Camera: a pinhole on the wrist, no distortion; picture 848 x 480 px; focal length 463.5 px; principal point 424.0 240.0 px. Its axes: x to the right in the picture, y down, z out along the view. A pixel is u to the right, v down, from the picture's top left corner.
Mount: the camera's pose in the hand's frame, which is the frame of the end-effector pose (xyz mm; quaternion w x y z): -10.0 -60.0 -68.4 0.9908 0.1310 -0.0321 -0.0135
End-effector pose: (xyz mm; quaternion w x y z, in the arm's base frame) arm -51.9 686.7 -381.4 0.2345 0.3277 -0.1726 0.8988
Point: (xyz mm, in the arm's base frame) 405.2 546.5 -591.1
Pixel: outside the picture
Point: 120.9 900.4 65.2
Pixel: 743 58
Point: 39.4 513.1 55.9
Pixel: 641 463
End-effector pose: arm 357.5 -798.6 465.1 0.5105 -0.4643 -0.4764 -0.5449
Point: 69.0 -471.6 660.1
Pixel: 647 125
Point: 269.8 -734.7 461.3
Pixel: 466 259
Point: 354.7 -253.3 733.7
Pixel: 621 417
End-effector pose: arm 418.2 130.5 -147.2 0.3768 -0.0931 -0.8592 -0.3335
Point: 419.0 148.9 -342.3
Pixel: 125 291
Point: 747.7 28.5 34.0
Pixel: behind the camera
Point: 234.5 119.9 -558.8
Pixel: 292 101
